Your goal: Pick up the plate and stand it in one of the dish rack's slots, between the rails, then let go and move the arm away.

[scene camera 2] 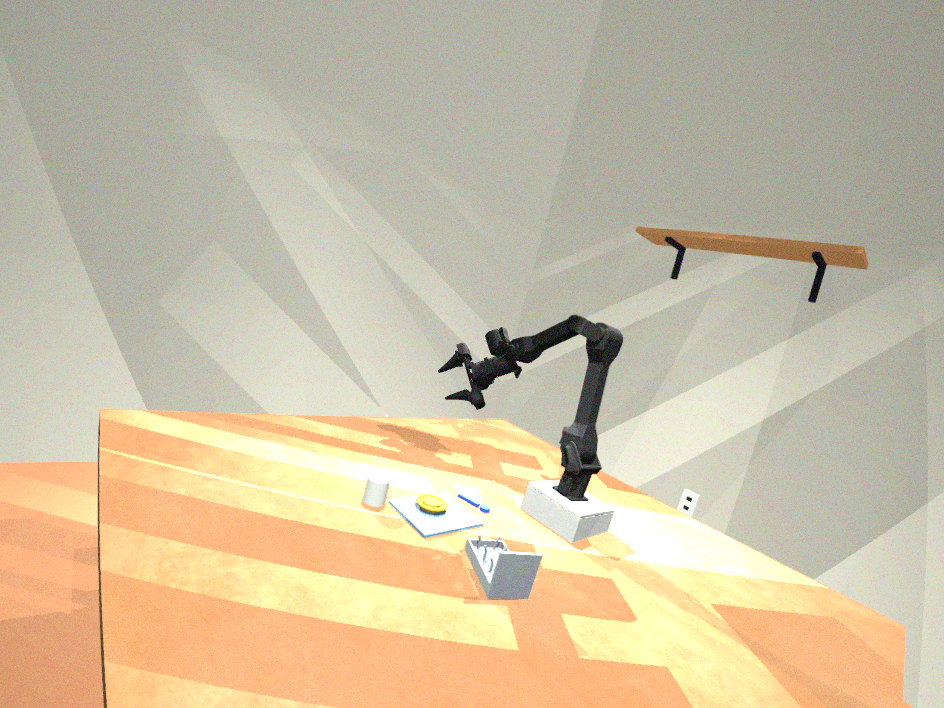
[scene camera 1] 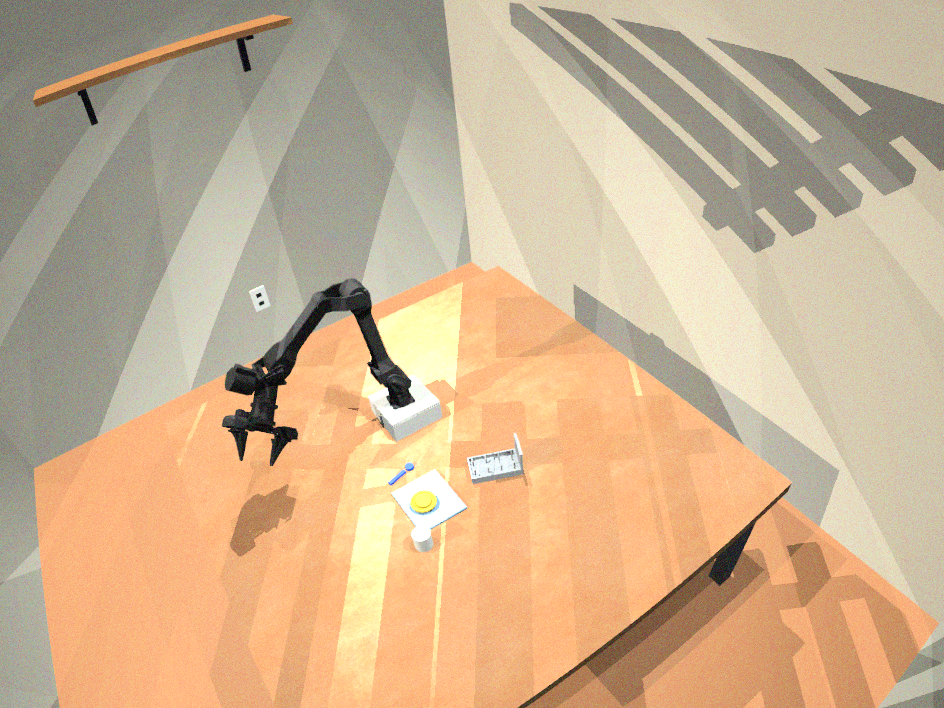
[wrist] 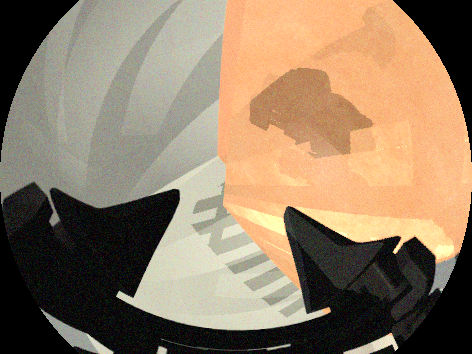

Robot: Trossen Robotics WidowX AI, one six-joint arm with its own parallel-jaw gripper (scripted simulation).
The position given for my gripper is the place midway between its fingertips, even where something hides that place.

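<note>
My gripper (scene camera 1: 256, 463), (scene camera 2: 441, 384), (wrist: 233, 204): open, holding nothing. Grey dish rack (scene camera 2: 502, 573), (scene camera 1: 508, 463); wrist view does not show it, hidden by my gripper. White cup (scene camera 2: 375, 493); wrist view misses it, hidden by my gripper.
</note>
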